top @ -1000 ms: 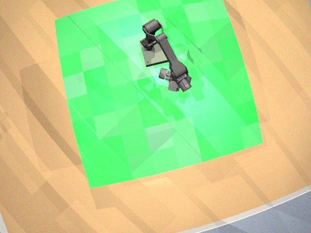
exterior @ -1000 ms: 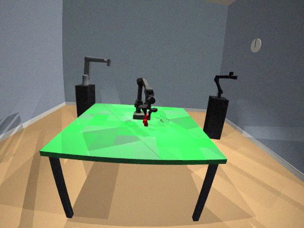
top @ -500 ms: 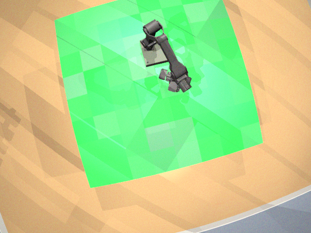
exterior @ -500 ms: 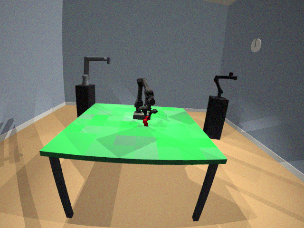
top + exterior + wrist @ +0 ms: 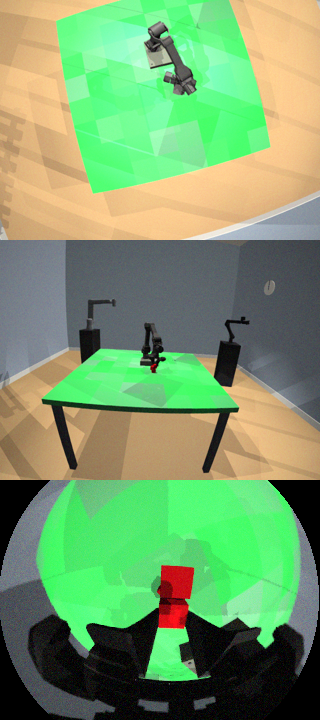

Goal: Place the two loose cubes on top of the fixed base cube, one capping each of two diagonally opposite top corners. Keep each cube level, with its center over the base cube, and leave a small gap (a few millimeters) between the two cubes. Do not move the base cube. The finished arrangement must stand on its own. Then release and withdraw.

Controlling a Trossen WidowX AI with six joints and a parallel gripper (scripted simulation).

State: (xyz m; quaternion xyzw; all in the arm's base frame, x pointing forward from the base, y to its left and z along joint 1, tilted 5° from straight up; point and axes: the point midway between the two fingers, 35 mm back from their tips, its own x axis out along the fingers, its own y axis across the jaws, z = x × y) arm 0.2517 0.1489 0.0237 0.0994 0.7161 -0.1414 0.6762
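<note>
Right now my gripper tip is right at the red cube.
</note>
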